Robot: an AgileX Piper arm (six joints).
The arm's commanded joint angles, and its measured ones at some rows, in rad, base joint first. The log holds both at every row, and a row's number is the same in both.
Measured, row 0: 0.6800, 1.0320, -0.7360, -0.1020, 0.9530, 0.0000
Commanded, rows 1 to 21: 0.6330, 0.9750, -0.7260, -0.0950, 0.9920, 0.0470; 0.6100, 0.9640, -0.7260, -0.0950, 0.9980, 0.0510; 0.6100, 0.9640, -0.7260, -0.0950, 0.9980, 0.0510; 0.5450, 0.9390, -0.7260, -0.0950, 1.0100, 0.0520; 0.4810, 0.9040, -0.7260, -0.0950, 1.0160, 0.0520; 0.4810, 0.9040, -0.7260, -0.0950, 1.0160, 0.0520; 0.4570, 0.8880, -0.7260, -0.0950, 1.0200, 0.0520; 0.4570, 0.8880, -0.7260, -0.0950, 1.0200, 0.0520; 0.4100, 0.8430, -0.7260, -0.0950, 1.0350, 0.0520; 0.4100, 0.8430, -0.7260, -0.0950, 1.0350, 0.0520; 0.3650, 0.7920, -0.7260, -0.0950, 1.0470, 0.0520; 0.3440, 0.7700, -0.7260, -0.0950, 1.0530, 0.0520; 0.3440, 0.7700, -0.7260, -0.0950, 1.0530, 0.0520; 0.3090, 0.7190, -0.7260, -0.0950, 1.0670, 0.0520; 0.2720, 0.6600, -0.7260, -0.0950, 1.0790, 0.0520; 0.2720, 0.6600, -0.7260, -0.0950, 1.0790, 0.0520; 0.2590, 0.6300, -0.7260, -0.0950, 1.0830, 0.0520; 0.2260, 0.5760, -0.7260, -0.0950, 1.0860, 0.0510; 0.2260, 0.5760, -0.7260, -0.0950, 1.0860, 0.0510; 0.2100, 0.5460, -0.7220, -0.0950, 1.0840, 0.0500; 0.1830, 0.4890, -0.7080, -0.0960, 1.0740, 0.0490
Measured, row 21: 0.2200, 0.5620, -0.7260, -0.0920, 1.0770, 0.0500
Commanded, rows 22 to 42: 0.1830, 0.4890, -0.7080, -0.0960, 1.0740, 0.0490; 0.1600, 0.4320, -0.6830, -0.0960, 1.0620, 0.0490; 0.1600, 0.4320, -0.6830, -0.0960, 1.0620, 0.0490; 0.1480, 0.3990, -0.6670, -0.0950, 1.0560, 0.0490; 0.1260, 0.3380, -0.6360, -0.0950, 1.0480, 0.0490; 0.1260, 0.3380, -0.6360, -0.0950, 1.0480, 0.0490; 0.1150, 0.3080, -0.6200, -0.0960, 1.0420, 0.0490; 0.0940, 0.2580, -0.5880, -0.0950, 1.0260, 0.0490; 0.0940, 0.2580, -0.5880, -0.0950, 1.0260, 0.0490; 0.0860, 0.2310, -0.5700, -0.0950, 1.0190, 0.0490; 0.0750, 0.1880, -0.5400, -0.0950, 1.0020, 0.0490; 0.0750, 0.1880, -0.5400, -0.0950, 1.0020, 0.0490; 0.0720, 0.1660, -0.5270, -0.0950, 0.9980, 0.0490; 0.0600, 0.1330, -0.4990, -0.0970, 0.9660, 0.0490; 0.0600, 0.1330, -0.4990, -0.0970, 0.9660, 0.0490; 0.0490, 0.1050, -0.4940, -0.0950, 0.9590, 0.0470; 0.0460, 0.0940, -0.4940, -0.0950, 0.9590, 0.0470; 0.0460, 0.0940, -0.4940, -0.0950, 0.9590, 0.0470; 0.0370, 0.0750, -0.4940, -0.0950, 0.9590, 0.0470; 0.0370, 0.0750, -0.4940, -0.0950, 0.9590, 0.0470; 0.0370, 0.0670, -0.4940, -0.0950, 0.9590, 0.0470
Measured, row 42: 0.0470, 0.0940, -0.4960, -0.0910, 0.9740, 0.0500
